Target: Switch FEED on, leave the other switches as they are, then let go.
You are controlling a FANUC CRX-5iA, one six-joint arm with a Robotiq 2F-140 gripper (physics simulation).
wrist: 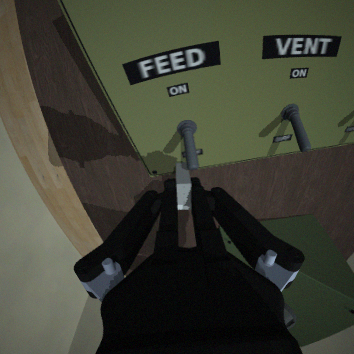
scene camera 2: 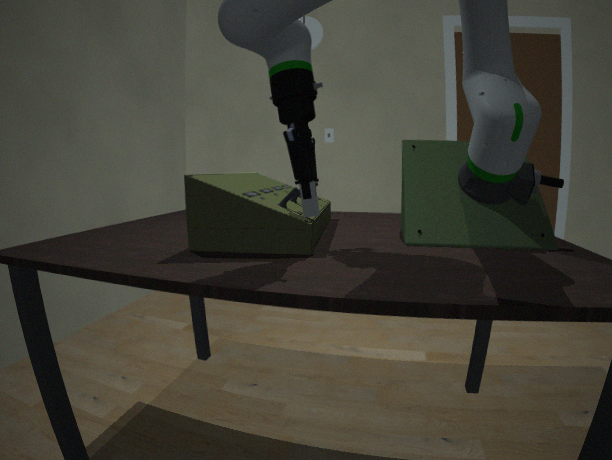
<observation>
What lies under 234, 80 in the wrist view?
An olive switch panel.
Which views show the gripper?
The wrist view and scene camera 2: all of them.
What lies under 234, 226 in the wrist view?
The gripper.
</observation>
